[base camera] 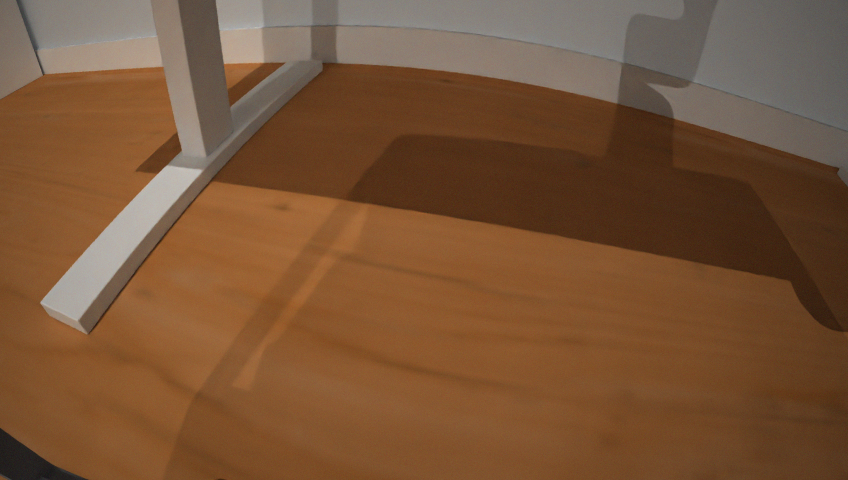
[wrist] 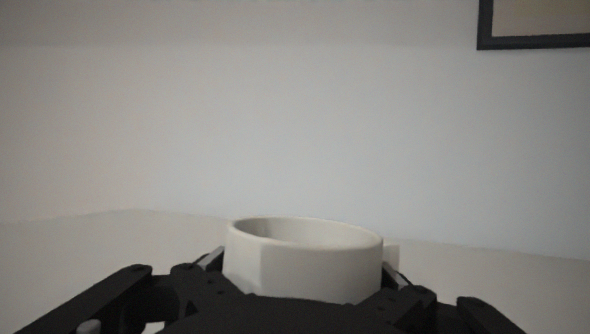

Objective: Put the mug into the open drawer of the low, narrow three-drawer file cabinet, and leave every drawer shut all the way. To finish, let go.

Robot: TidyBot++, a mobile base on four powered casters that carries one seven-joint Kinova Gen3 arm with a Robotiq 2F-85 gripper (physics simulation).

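Frame: origin at the arm's base, x right, y back, z down, level; centimetres.
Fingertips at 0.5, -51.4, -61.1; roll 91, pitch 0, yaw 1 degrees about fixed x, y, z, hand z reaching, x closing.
Observation:
A point is followed by its place in that frame, as x, y, z.
In the wrist view a white mug [wrist: 300,260] {0.4, -45.5, -63.4} stands upright on a pale table top [wrist: 123,235] {-28.3, -77.1, -55.4}. Its handle [wrist: 391,253] {6.2, -52.3, -62.3} points right and a little away. My gripper [wrist: 300,269] {0.5, -51.4, -61.1} is open, with one black finger on each side of the mug's body, level with its upper half. The fingers stand wide and do not press the mug. The base camera shows no gripper and no mug.
The base camera shows a wooden floor [base camera: 461,330] {1.2, -39.3, 39.6}, a white table leg with a long foot [base camera: 164,198] at the left, and a pale wall with a skirting board behind. A dark picture frame [wrist: 485,39] {40.1, -94.3, -103.2} hangs on the wall at the wrist view's top right.

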